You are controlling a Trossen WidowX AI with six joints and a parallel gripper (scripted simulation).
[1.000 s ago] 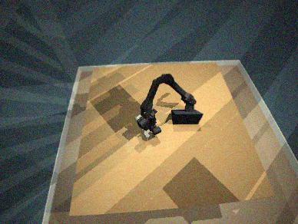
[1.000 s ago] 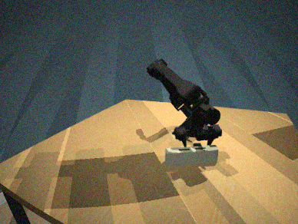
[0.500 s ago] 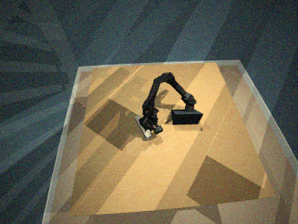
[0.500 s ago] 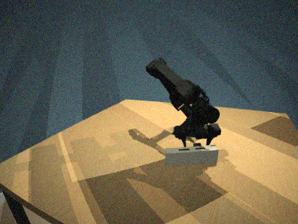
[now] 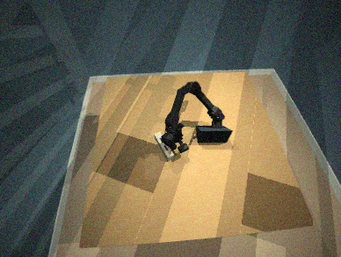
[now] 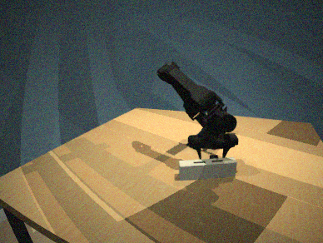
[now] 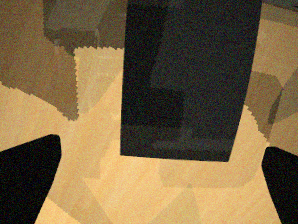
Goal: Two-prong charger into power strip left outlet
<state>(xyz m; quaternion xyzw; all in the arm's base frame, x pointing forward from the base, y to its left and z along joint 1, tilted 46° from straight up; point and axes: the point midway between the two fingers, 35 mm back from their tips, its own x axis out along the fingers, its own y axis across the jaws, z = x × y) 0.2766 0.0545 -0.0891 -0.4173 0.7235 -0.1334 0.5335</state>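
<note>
The black two-prong charger lies 50 mm ahead of my gripper tip, 30 mm to the left of it and 10 mm above it.
</note>
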